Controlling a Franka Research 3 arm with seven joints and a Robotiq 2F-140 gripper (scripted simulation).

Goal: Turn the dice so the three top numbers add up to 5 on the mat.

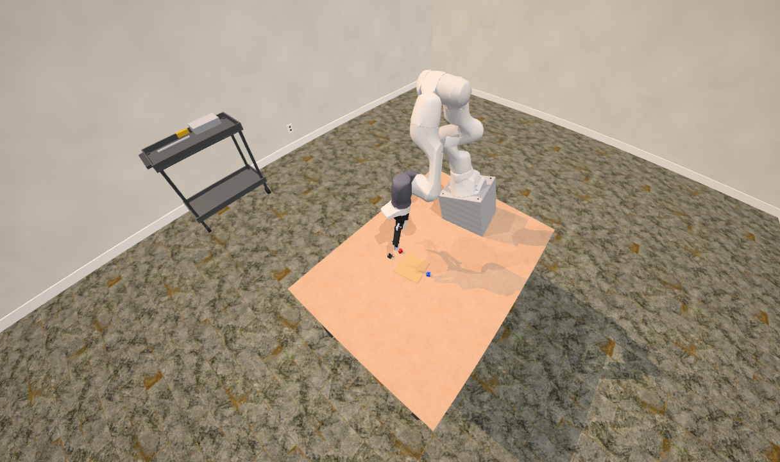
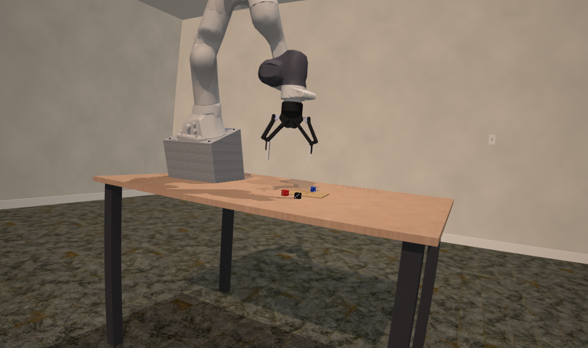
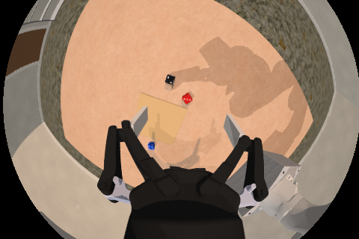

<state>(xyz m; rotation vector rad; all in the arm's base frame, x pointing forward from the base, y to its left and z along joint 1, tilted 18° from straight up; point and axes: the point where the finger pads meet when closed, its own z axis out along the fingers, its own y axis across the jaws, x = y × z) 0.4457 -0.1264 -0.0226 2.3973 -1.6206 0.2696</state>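
My hand is 12 cm above the red die. The rest, counted from my hand: blue die (20 cm to the left, 12 cm below, 3 cm ahead); then black die (12 cm below, 6 cm ahead, 2 cm to the right); then tan mat (13 cm below, 11 cm to the left, 4 cm ahead).
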